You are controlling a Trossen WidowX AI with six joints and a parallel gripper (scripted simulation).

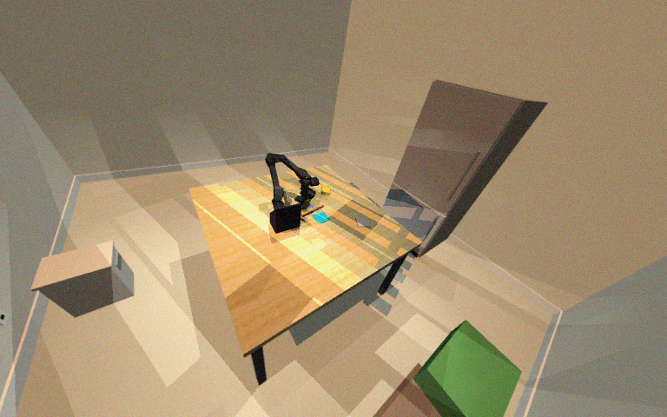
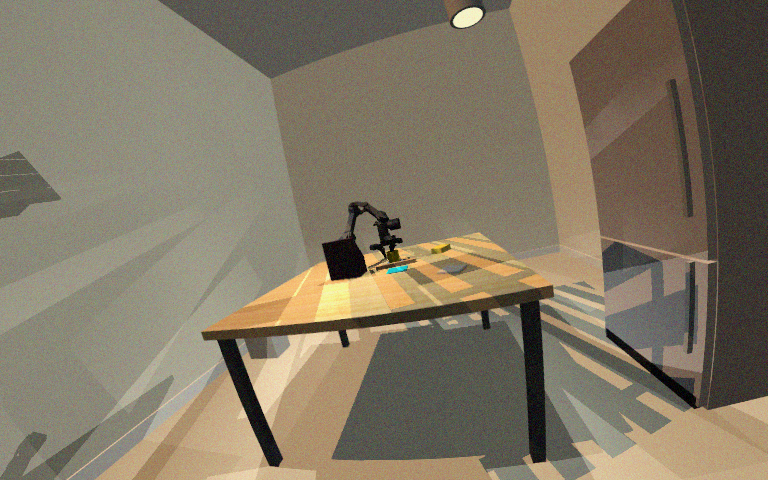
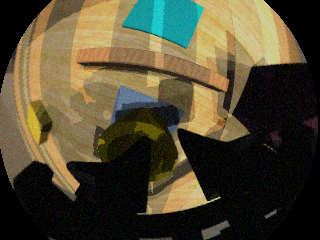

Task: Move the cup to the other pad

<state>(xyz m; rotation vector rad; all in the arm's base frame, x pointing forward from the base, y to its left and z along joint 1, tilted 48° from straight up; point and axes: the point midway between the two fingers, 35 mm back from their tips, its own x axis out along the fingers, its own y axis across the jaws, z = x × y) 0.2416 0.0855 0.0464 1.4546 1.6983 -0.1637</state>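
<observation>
Right now my gripper tip is 20 mm short of the olive-yellow cup and 10 mm to the right of it. From my gripper tip the other things lie so: light blue pad: 30 mm ahead, 20 mm to the left, 40 mm below; then teal pad: 60 mm ahead, 170 mm to the right, 40 mm below; then yellow block: 300 mm ahead, 120 mm to the left, 20 mm below.
</observation>
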